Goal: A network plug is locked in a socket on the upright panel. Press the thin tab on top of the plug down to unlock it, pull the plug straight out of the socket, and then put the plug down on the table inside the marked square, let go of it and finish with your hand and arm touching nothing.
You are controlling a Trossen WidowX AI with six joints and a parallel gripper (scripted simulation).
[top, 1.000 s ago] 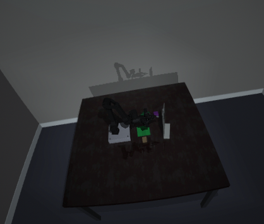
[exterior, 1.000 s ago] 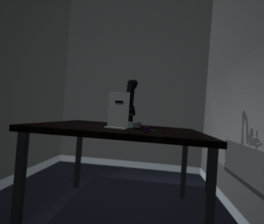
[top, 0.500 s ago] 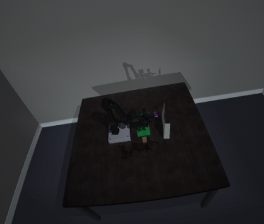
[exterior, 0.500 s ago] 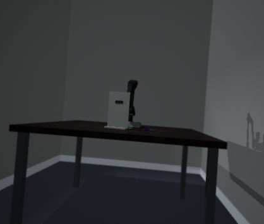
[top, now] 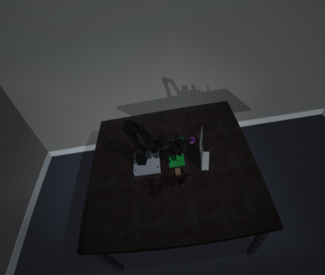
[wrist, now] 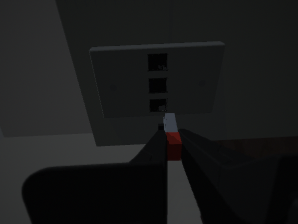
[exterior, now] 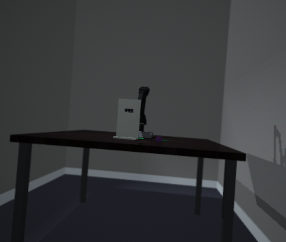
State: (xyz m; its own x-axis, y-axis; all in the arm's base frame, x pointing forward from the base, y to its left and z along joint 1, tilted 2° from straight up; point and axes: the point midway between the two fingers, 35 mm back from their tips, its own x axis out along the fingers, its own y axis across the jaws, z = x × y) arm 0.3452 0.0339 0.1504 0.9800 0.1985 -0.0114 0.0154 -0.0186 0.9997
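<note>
Now: the green marked square 20 cm below my gripper tip and 12 cm behind it. The rest, counted from my gripper tip: upright grey panel 9 cm ahead, 7 cm below, 1 cm to the right; then network plug right at my gripper tip.
</note>
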